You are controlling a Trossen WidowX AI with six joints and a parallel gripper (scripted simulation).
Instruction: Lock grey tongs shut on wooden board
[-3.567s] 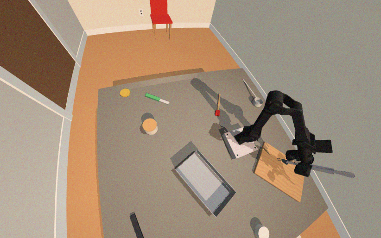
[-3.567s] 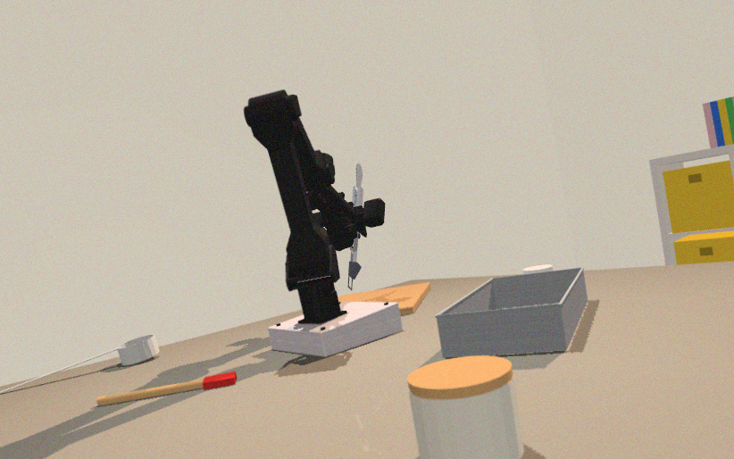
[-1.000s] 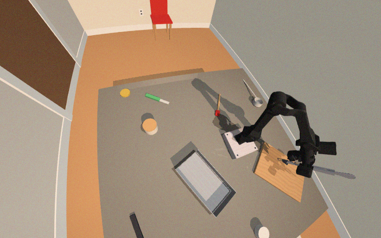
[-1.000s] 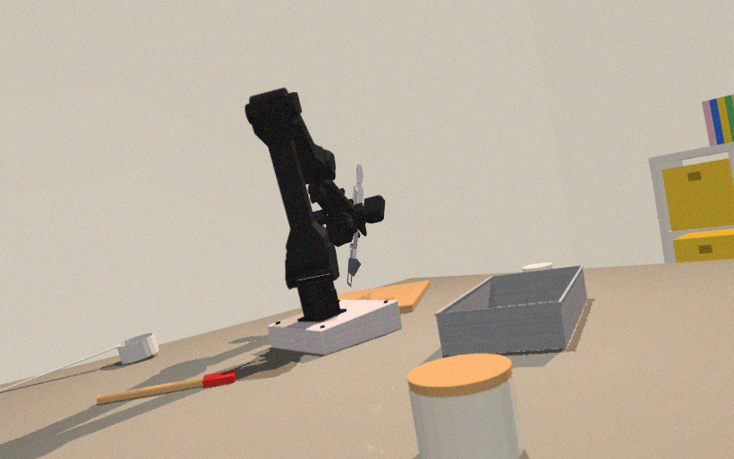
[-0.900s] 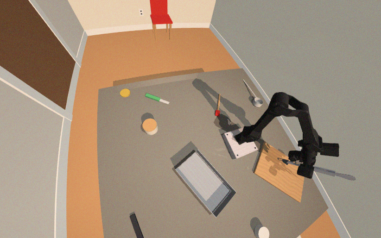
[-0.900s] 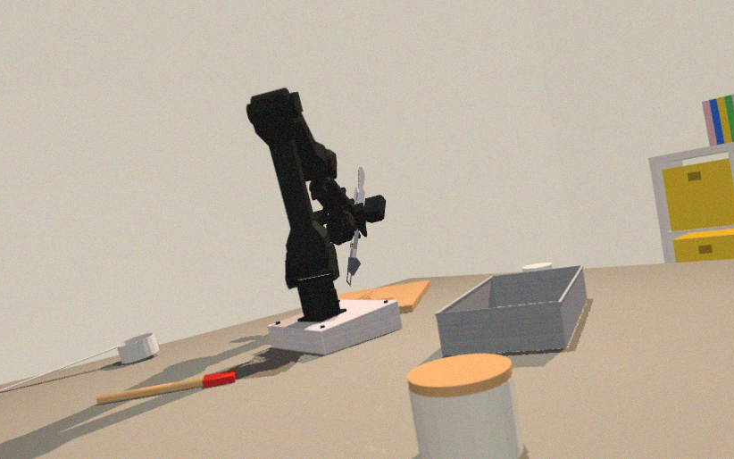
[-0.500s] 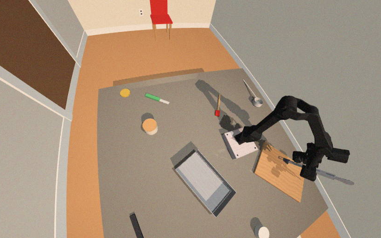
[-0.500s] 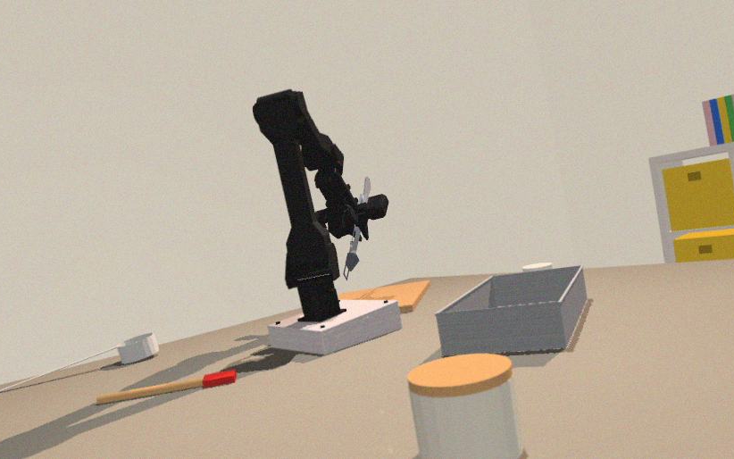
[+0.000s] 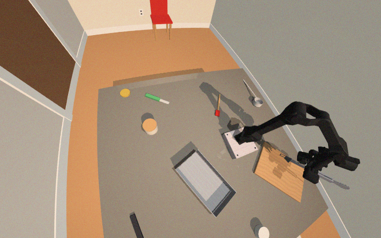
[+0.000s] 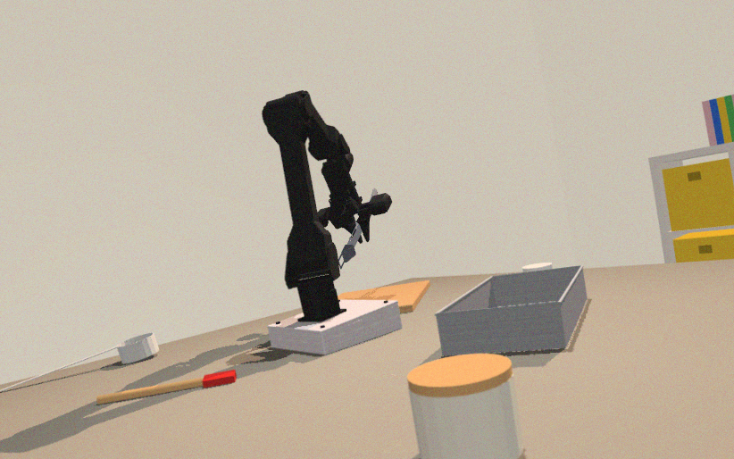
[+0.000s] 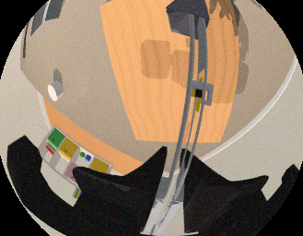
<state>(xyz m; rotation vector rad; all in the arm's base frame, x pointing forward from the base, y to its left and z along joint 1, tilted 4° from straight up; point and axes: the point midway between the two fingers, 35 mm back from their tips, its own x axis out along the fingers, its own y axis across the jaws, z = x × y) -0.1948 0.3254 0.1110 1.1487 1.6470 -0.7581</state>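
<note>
The wooden board is 14 cm below my gripper tip, 2 cm to the right of it and 1 cm ahead of it. The rest, counted from my gripper tip: grey roasting tin 52 cm ahead, 21 cm to the right, 12 cm below; then red-tipped spatula 60 cm to the right, 20 cm ahead, 14 cm below; then lidded white jar 69 cm ahead, 61 cm to the right, 11 cm below.
</note>
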